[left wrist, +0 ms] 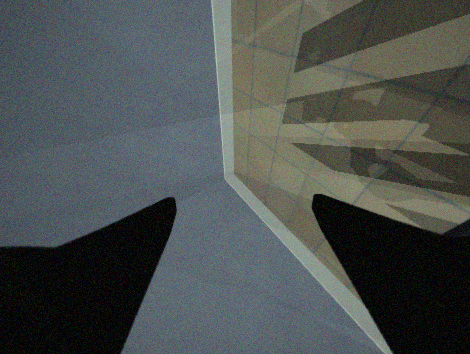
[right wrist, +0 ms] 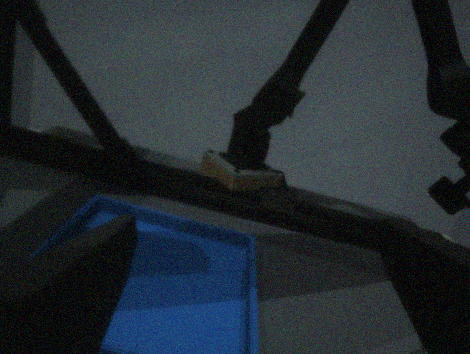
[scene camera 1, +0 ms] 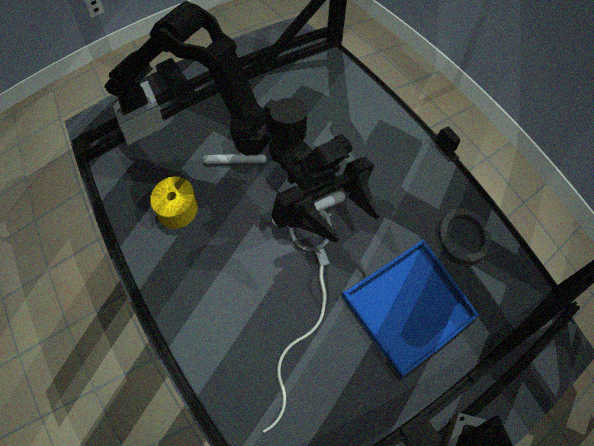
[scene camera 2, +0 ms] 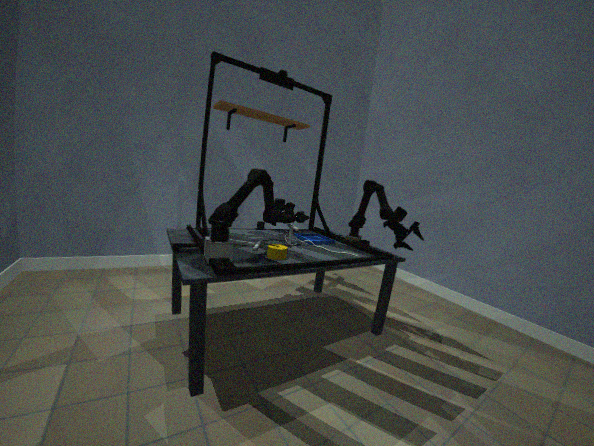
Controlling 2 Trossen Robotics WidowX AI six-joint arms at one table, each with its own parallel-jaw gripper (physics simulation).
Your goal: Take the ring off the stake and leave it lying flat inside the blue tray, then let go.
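Frame: origin at the left arm's base, x back, y left, z down, level; metres.
Seen in the pictures: left gripper, fingertip midpoint: (left wrist: 244,202) (scene camera 2: 418,245); right gripper, fingertip midpoint: (right wrist: 259,229) (scene camera 1: 358,228) (scene camera 2: 304,217); left arm's base, link origin: (right wrist: 243,162) (scene camera 1: 474,444) (scene camera 2: 353,235); right arm's base, link origin: (scene camera 1: 133,100) (scene camera 2: 218,239).
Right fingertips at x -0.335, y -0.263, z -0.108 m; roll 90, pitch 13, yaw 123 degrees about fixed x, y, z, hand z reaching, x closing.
Offsets run from my right fingertips to a thing's middle. "spot": to the spot under its first point.
The blue tray {dz +0.143, dx +0.145, dy +0.037 m} (scene camera 1: 382,297) (scene camera 2: 316,239) (right wrist: 190,292) holds no ring. A thin pale ring {spot: dz +0.145, dx -0.091, dy -0.006 m} (scene camera 1: 301,245) shows partly below my right gripper (scene camera 1: 356,228) (scene camera 2: 306,217) (right wrist: 257,234), near a white post-like piece {spot: dz +0.042, dx -0.061, dy -0.054 m} (scene camera 1: 330,201) that looks like the stake. The fingers and wrist hide how ring and stake meet. My right gripper is open and empty, above and beside them in the picture. My left gripper (scene camera 2: 417,243) (left wrist: 244,202) is open and empty, out past the table's right edge, facing wall and floor.
A yellow spool {dz +0.129, dx -0.354, dy +0.010 m} (scene camera 1: 175,205) (scene camera 2: 277,252) stands at the left. A white rod {dz +0.144, dx -0.318, dy -0.205 m} (scene camera 1: 234,159) lies above it. A white cord {spot: dz +0.132, dx -0.018, dy +0.075 m} (scene camera 1: 324,295) runs from near the pale ring towards the front edge. A dark ring {spot: dz +0.139, dx +0.177, dy -0.106 m} (scene camera 1: 446,245) lies right of the tray. A frame post (scene camera 2: 205,135) rises behind.
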